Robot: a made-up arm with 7 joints.
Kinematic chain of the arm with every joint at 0, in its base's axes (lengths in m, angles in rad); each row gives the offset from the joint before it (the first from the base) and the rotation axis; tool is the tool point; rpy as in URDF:
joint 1: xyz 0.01 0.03 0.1 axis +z
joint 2: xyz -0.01 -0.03 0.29 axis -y
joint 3: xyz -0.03 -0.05 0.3 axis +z
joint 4: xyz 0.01 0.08 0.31 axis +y
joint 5: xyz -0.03 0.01 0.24 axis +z
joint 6: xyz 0.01 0 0.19 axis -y
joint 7: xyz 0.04 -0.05 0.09 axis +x
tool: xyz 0 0.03 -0.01 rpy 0 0 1.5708
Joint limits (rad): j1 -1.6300..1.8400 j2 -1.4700..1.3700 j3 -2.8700..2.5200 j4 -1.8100..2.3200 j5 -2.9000..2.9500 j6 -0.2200..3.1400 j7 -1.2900..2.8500
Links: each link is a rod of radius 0.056 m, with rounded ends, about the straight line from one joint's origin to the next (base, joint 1, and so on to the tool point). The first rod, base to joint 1, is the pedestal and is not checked.
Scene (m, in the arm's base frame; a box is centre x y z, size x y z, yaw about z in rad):
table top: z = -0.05
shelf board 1: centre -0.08 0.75 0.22 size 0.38 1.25 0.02 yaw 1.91
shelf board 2: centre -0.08 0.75 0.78 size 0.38 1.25 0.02 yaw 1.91
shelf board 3: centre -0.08 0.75 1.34 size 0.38 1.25 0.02 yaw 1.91
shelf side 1: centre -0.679 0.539 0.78 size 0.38 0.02 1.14 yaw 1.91
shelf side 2: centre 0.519 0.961 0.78 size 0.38 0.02 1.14 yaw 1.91
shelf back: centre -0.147 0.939 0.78 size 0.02 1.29 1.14 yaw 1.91
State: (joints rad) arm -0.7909 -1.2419 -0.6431 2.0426 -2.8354 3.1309 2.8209
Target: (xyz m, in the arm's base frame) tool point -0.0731 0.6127 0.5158
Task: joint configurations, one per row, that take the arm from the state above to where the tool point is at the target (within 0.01 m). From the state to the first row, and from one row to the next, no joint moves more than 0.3 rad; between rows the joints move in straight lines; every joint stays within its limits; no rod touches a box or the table.
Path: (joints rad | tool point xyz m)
1: -0.5240 -1.2090 -0.5135 2.0191 -2.8225 3.1121 2.8245 | 0.4565 -0.3233 0.2599
2: -0.2570 -1.1762 -0.3839 1.9955 -2.8096 3.0933 2.8282 | 0.5549 -0.1516 0.2805
3: 0.0099 -1.1433 -0.2543 1.9720 -2.7967 3.0744 2.8318 | 0.5896 0.0442 0.3070
4: 0.2769 -1.1104 -0.1247 1.9485 -2.7839 3.0556 2.8354 | 0.5559 0.2407 0.3392
5: 0.5438 -1.0776 0.0048 1.9250 -2.7710 3.0368 2.8391 | 0.4575 0.4139 0.3767
6: 0.8107 -1.0447 0.1344 1.9014 -2.7581 3.0180 2.8427 | 0.3064 0.5426 0.4190
7: 1.0777 -1.0118 0.2640 1.8779 -2.7452 2.9992 2.8464 | 0.1217 0.6115 0.4656
8: 1.3446 -0.9790 0.3936 1.8544 -2.7323 2.9804 2.8500 | -0.0731 0.6127 0.5158

